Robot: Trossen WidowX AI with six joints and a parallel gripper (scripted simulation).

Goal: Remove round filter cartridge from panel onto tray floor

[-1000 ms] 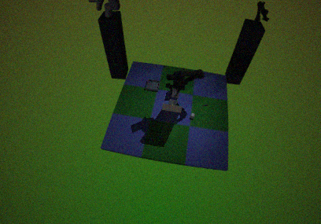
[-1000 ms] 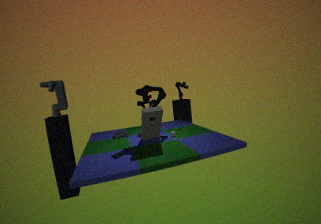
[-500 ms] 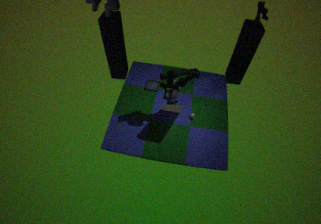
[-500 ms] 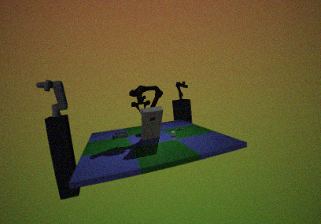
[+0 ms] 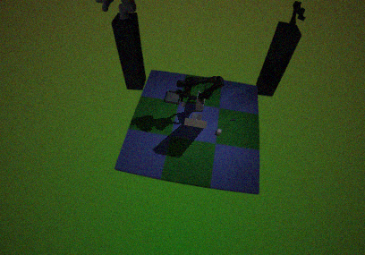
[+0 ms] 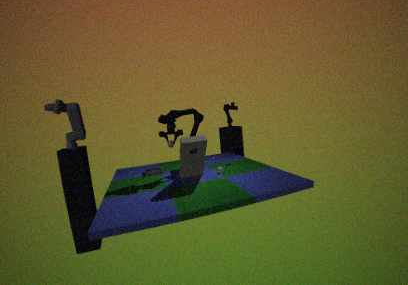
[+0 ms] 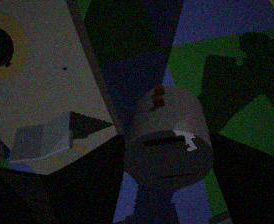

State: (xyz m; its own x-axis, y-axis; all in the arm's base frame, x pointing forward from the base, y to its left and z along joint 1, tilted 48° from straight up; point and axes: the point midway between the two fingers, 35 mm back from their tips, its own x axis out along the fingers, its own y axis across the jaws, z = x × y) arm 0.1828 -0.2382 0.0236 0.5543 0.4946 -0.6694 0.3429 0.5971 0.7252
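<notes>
The grey tray lies 29 cm behind my gripper tip, 13 cm to the right of it and 27 cm below it. The rest, counted from my gripper tip: round filter cartridge: right at my gripper tip; grey service panel: 11 cm ahead, 13 cm to the left, 11 cm below.
</notes>
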